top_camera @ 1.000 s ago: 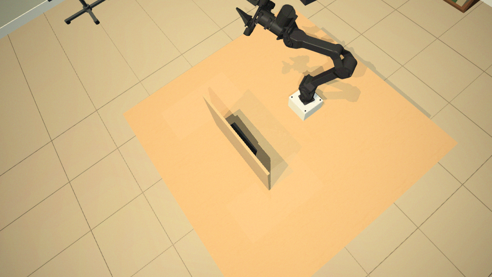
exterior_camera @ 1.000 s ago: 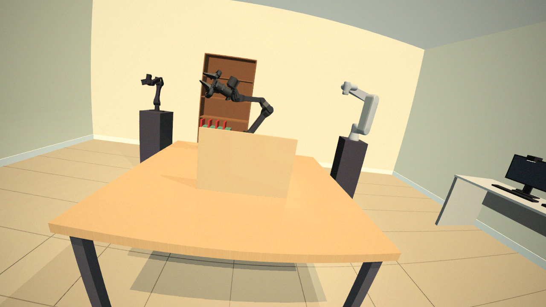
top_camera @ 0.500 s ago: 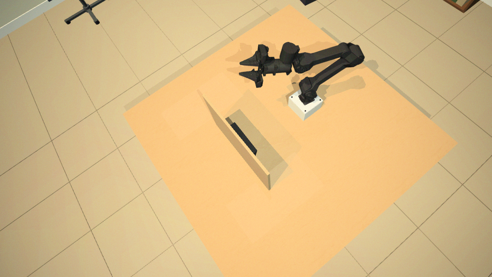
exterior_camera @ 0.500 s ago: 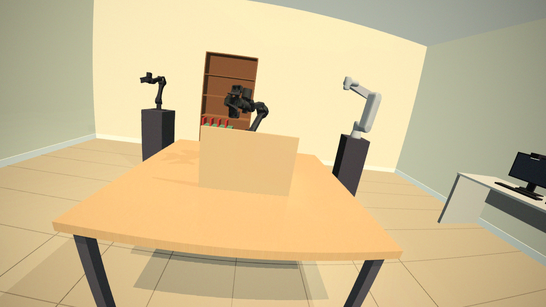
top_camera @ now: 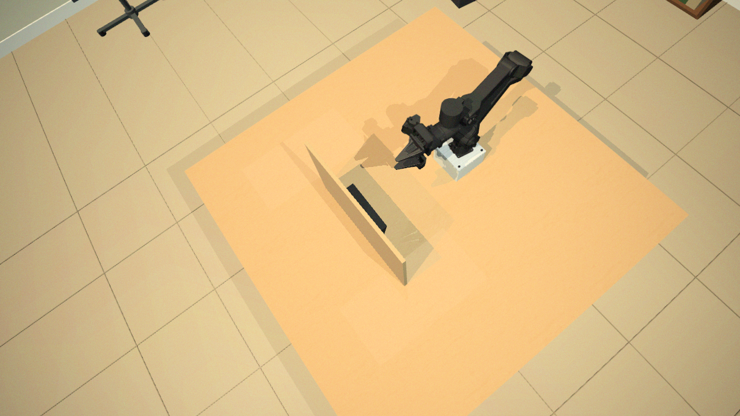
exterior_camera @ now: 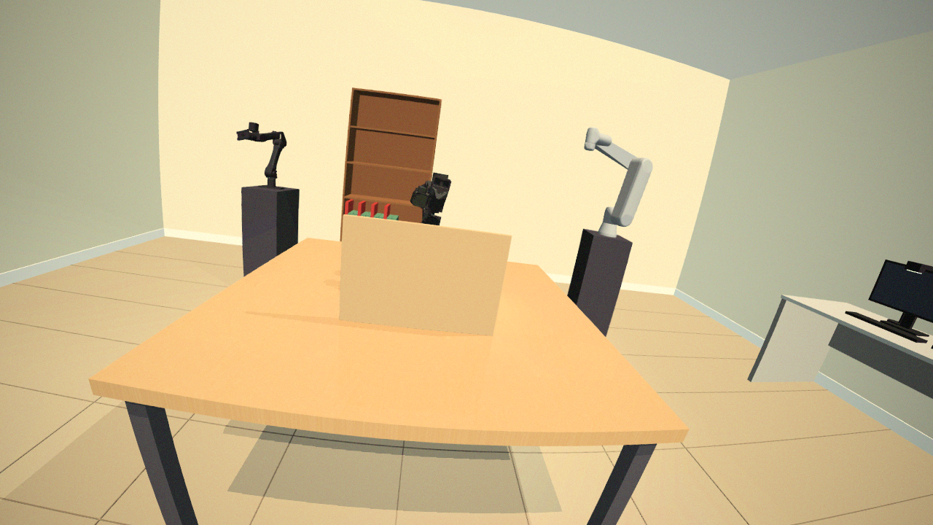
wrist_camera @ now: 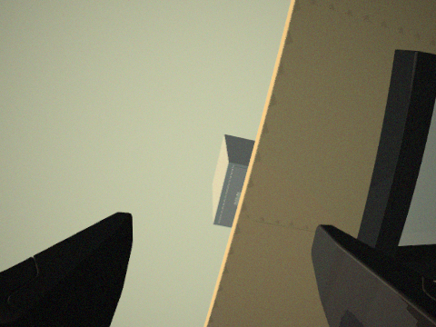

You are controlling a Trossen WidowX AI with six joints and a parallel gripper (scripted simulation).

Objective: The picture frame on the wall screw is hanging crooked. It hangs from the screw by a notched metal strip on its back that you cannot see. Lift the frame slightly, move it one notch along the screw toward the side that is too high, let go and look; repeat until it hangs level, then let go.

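My gripper tip is now 18 cm above the picture frame, 13 cm short of it and 2 cm to the right of it. From my gripper tip the other things lie so: wall panel: 19 cm below, 14 cm ahead, 1 cm to the left.
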